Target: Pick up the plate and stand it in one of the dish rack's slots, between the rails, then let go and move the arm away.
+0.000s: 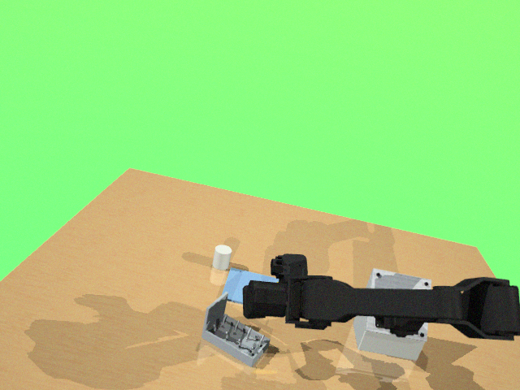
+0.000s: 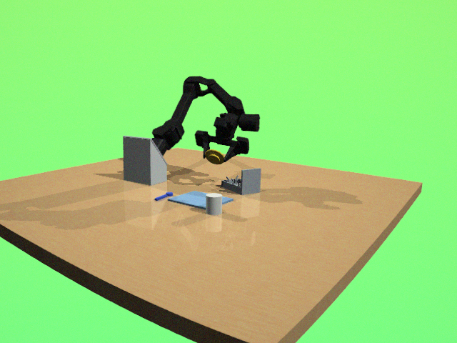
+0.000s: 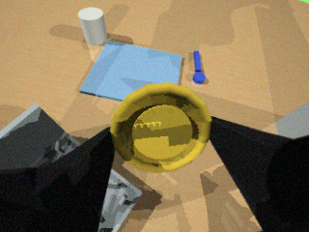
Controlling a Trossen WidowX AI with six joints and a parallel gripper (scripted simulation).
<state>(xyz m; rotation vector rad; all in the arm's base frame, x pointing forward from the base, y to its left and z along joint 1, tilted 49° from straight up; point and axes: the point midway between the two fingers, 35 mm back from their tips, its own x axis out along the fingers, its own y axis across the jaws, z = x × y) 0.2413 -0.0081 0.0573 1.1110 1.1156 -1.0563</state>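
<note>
My gripper tip is now 8 cm short of the grey dish rack, 8 cm above it and 4 cm to the right of it. Also, from my gripper tip: small blue spoon 17 cm to the right, 10 cm below, 7 cm behind; yellow plate 1 cm to the left, 1 cm above; light blue mat 15 cm to the right, 10 cm below, 4 cm ahead.
</note>
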